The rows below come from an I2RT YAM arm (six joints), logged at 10 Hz.
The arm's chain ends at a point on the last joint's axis. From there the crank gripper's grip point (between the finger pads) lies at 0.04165 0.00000 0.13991 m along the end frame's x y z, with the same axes.
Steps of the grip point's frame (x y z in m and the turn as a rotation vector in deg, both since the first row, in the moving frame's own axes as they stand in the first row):
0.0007, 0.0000, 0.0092, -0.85, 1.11, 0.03
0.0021, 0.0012, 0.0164, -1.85, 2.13, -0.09
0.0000, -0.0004, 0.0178, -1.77, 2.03, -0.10
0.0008, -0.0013, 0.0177, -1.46, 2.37, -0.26
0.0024, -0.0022, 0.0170, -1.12, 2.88, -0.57
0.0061, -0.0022, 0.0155, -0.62, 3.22, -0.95
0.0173, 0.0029, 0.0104, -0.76, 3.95, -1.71
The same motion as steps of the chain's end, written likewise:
-0.0020, -0.0021, 0.0100, -0.85, 1.11, 0.03
-0.0031, -0.0032, 0.0181, -1.85, 2.13, -0.09
-0.0049, -0.0046, 0.0194, -1.77, 2.03, -0.10
-0.0050, -0.0046, 0.0196, -1.46, 2.37, -0.26
-0.0046, -0.0045, 0.0193, -1.12, 2.88, -0.57
-0.0017, -0.0029, 0.0181, -0.62, 3.22, -0.95
0.0078, 0.0025, 0.0136, -0.76, 3.95, -1.71

